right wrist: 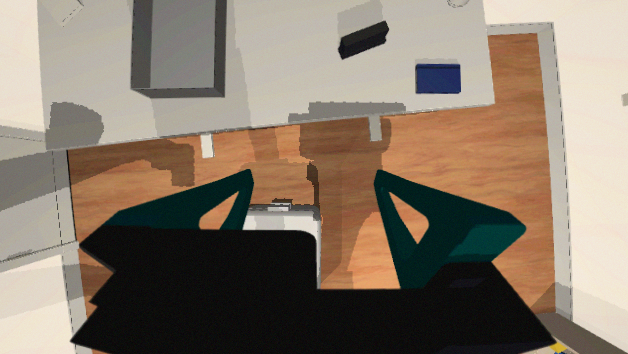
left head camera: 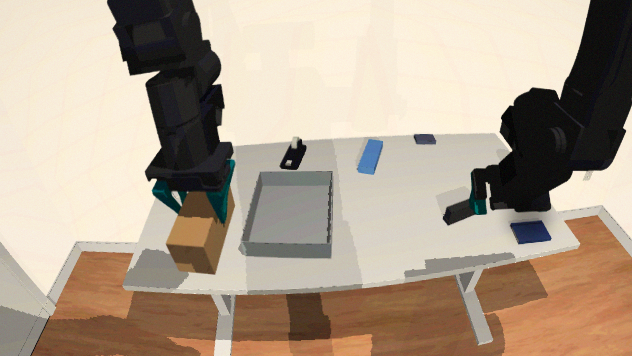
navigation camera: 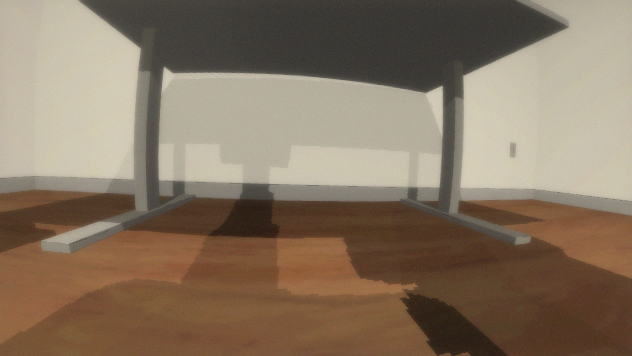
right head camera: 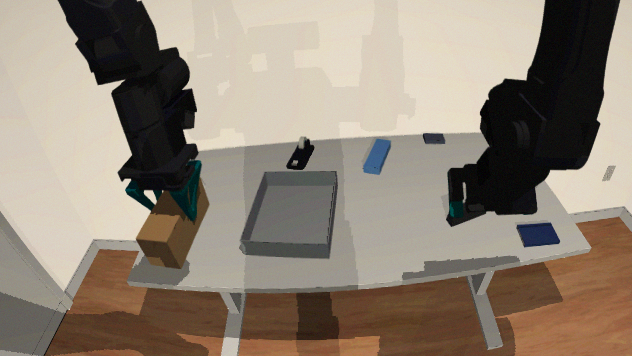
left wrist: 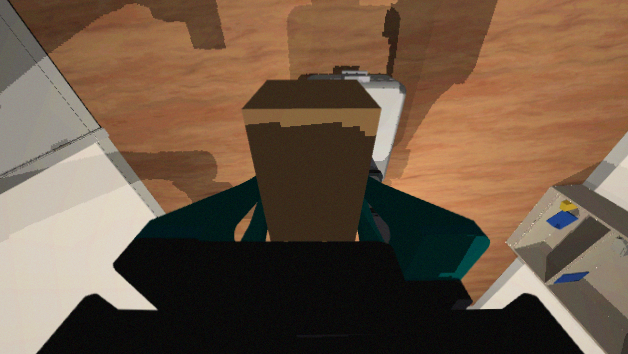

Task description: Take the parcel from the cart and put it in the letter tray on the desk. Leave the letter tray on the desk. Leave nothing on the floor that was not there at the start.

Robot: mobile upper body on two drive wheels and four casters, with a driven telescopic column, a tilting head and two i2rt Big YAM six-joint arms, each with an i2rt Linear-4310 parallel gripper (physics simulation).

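Places are measured from the left arm's base along level axes (x down, y ahead, z right), in metres.
Pixels of known places: left gripper, between the fingertips: (left head camera: 206,219) (right head camera: 178,217) (left wrist: 312,177); right gripper, between the fingertips: (right wrist: 313,176) (left head camera: 494,203) (right head camera: 479,204).
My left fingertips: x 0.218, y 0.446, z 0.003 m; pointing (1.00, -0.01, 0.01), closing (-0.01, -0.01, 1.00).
Note:
For each thing: its middle in the pictures, then the offset to it from my left fingertips.
- brown box-shaped parcel, middle of its body: (left wrist: 312,193) (left head camera: 203,222) (right head camera: 175,220) dx -0.004, dy -0.010, dz +0.000 m
- tape dispenser, middle of its body: (left head camera: 293,150) (right head camera: 300,150) dx +0.437, dy +0.861, dz -0.003 m
- blue box, middle of its body: (right head camera: 378,155) (left head camera: 371,155) dx +0.457, dy +0.848, dz +0.297 m
- dark block, middle of its body: (right head camera: 434,138) (left head camera: 424,139) dx +0.463, dy +0.994, dz +0.549 m
- black object, middle of its body: (right head camera: 468,210) (left head camera: 463,209) (right wrist: 363,40) dx +0.445, dy +0.511, dz +0.591 m
- blue book, middle of its body: (right head camera: 538,234) (left head camera: 530,231) (right wrist: 437,78) dx +0.466, dy +0.407, dz +0.836 m
A brown box-shaped parcel (left head camera: 192,232) (right head camera: 160,232) (left wrist: 310,175) is held between the teal fingers of my left gripper (left head camera: 202,215) (right head camera: 173,214) (left wrist: 312,177). In both head views it appears over the left front part of the white desk (left head camera: 395,215) (right head camera: 390,215) (right wrist: 280,75) (navigation camera: 300,40), left of the letter tray and apart from it. The grey, open letter tray (left head camera: 287,250) (right head camera: 287,249) (right wrist: 141,50) stands on the desk. My right gripper (left head camera: 480,206) (right head camera: 456,210) (right wrist: 313,176) is open and empty, at the right. The cart does not show.
A tape dispenser (left head camera: 293,155) (right head camera: 300,155), a blue box (left head camera: 370,156) (right head camera: 377,156) and a dark block (left head camera: 425,139) (right head camera: 434,138) lie toward the desk's back. A black object (left head camera: 455,213) (right wrist: 363,40) and a blue book (left head camera: 530,232) (right head camera: 538,234) (right wrist: 438,79) lie at the right.

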